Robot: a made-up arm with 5 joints.
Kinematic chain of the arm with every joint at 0, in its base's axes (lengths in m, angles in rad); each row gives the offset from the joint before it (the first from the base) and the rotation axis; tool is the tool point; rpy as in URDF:
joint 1: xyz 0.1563 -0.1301 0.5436 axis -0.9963 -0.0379 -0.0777
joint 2: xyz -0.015 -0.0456 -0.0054 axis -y
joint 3: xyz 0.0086 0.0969 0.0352 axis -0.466 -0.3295 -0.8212
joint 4: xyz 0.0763 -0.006 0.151 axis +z
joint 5: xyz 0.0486 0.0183 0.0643 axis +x
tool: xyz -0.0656 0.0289 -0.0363 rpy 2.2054 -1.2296 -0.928
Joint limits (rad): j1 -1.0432..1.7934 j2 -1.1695..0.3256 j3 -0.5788..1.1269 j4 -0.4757..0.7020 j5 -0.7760..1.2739
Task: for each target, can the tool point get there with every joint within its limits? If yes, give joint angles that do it. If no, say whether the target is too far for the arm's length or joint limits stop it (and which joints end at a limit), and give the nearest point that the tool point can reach.
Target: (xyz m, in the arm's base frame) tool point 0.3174 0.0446 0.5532
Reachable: yes | joints 0.7911 -0.7489 0.6308 0.5334 0.3088
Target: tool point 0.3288 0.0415 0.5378
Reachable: yes | joints 0.9250 -0.6804 0.4456 0.1843 0.3349
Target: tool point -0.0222 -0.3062 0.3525
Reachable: no: joint limits stop it (at a limit: joint 1, joint 2, joint 3, joint 4) | nearest point 0.1348 0.0221 0.3606 | short by 0.364 m
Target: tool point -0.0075 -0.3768 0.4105
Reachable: no: joint limits stop it (at a limit: joint 1, joint 2, joint 4, joint 5) | nearest point 0.1453 -0.2878 0.6890 | short by 0.330 m
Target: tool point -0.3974 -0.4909 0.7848
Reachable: no: too far | nearest point 0.0893 -0.2976 0.7636 | short by 0.524 m
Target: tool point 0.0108 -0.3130 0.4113
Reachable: no: joint limits stop it (at a limit: joint 1, joint 2, joint 4, joint 5) | nearest point 0.1461 -0.2880 0.6886 | short by 0.310 m
